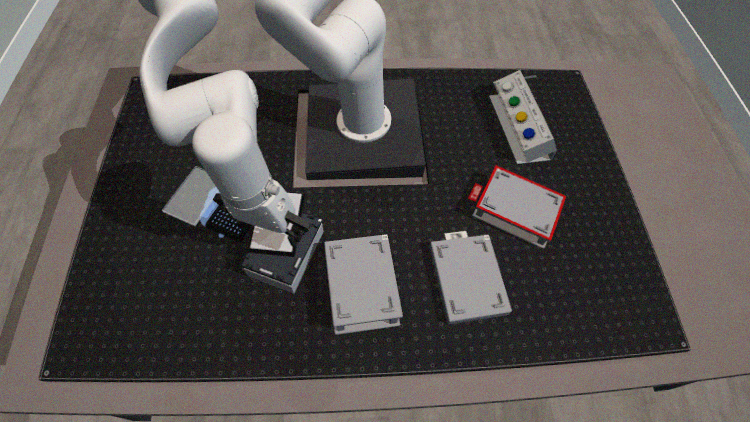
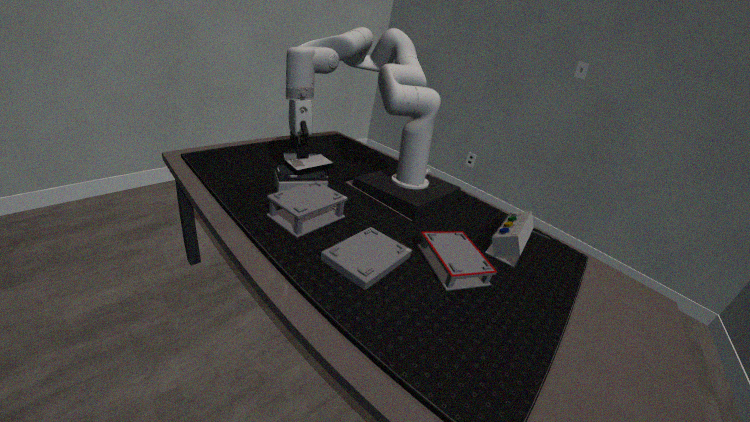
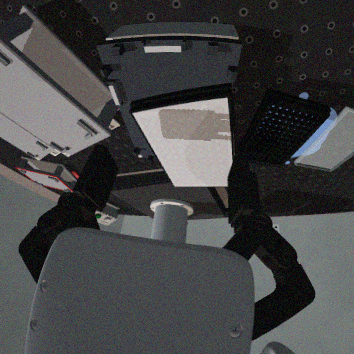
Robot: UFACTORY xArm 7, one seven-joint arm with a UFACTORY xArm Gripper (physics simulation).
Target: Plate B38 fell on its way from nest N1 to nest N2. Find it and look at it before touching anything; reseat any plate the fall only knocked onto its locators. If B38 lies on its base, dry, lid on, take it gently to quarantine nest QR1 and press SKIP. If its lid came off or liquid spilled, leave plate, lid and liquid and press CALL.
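Frame: origin at the arm's base, x ahead, y left, z up, level; centimetres.
Where they show: gripper, between the fingertips: (image 1: 271, 231) (image 2: 298, 152) (image 3: 168, 159); arm's base, origin of its link: (image 1: 364, 121) (image 2: 409, 182) (image 3: 171, 206).
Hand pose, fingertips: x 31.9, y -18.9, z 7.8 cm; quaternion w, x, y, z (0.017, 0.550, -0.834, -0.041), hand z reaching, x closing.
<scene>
Each offset is from my fingertips to the top centre of the thing. "*": to the spot under its first point.
A black well plate {dx -11.4, dy -8.9, dz -9.4 cm} (image 1: 225, 222) (image 3: 285, 127) lies on the mat with its lid off. Pale blue liquid {* dx -13.2, dy -15.4, dz -10.2 cm} (image 1: 209, 203) (image 3: 317, 132) lies beside it, and a clear lid {dx -15.7, dy -18.8, dz -10.0 cm} (image 1: 187, 196) (image 3: 330, 144) is at the liquid's far side. No plate label is readable. A white-topped plate {dx -4.2, dy +0.2, dz -2.7 cm} (image 1: 267, 238) (image 2: 313, 161) (image 3: 200, 150) sits askew, seemingly tilted, on a dark-topped nest {* dx +5.3, dy +1.4, dz -5.3 cm} (image 1: 283, 270) (image 3: 165, 70). My gripper (image 1: 294, 230) (image 2: 300, 153) (image 3: 168, 159) is open and empty, low over this plate. The red-rimmed nest {dx -7.2, dy +50.1, dz -6.2 cm} (image 1: 521, 202) (image 2: 458, 252) (image 3: 42, 179) is bare.
A raised grey nest {dx +7.8, dy +15.5, dz -4.5 cm} (image 1: 363, 278) (image 2: 306, 199) (image 3: 40, 95) and a low grey nest {dx +7.6, dy +36.3, dz -8.1 cm} (image 1: 470, 278) (image 2: 367, 254) hold no plate. A button box {dx -30.9, dy +57.0, dz -2.4 cm} (image 1: 540, 144) (image 2: 508, 244) (image 3: 107, 216) with white, green, yellow and blue buttons stands at the back right. The arm's base block (image 1: 325, 152) is behind the nests.
</scene>
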